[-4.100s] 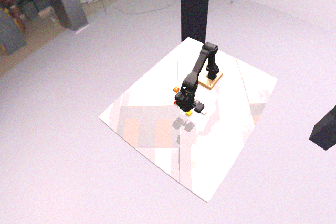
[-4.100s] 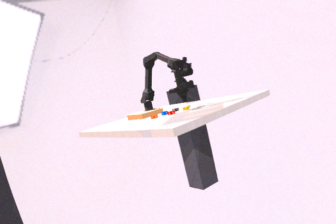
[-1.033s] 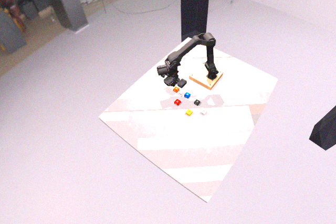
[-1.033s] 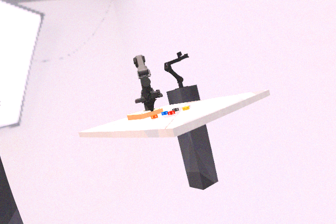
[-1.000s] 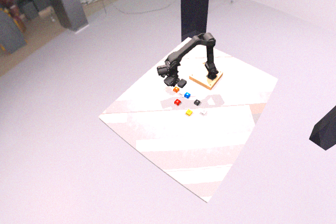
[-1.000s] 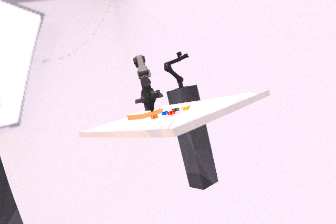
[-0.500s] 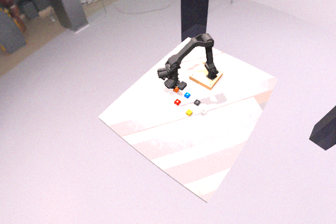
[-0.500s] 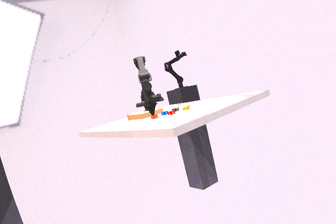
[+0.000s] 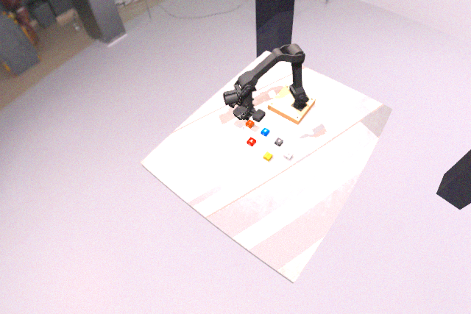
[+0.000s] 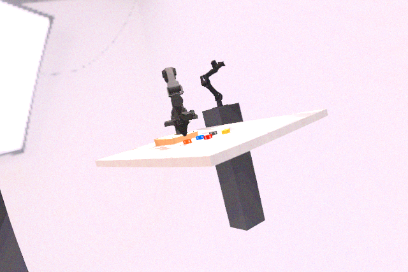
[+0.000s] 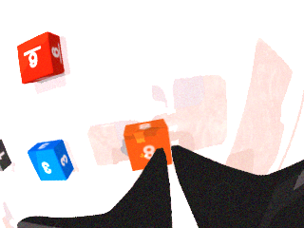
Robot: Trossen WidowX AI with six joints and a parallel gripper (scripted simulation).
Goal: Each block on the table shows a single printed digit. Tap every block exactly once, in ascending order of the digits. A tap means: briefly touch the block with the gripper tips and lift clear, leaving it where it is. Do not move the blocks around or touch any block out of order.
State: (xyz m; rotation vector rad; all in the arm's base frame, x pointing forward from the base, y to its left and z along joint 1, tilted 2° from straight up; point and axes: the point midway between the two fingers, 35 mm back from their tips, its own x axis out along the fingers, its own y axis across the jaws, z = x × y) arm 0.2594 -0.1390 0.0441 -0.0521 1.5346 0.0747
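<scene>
Right now the orange block is 10 mm behind my gripper tip, 10 mm to the left of it and 30 mm below it. The rest, counted from my gripper tip: dark grey block 20 mm behind, 190 mm to the left, 30 mm below; red block 70 mm ahead, 90 mm to the left, 30 mm below; blue block 20 mm behind, 100 mm to the left, 30 mm below.
</scene>
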